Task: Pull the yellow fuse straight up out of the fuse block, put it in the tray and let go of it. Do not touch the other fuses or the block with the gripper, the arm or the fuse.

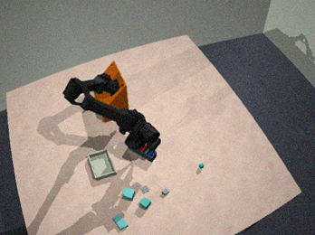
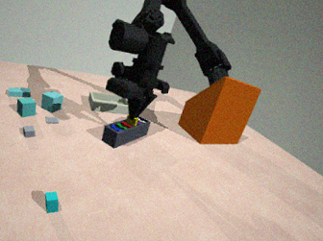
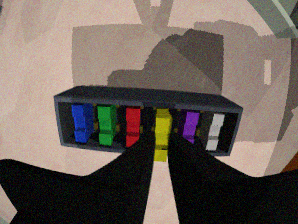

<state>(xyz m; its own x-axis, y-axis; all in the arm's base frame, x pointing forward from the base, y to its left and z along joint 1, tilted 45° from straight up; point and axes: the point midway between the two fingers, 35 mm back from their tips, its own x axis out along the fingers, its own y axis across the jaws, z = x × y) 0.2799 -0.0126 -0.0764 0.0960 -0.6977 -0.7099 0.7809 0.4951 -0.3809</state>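
Now: the grey tray 200 mm to the right of my gripper tip, 50 mm below it and 30 mm ahead of it. The rest, counted from my gripper tip: yellow fuse: 10 mm below.
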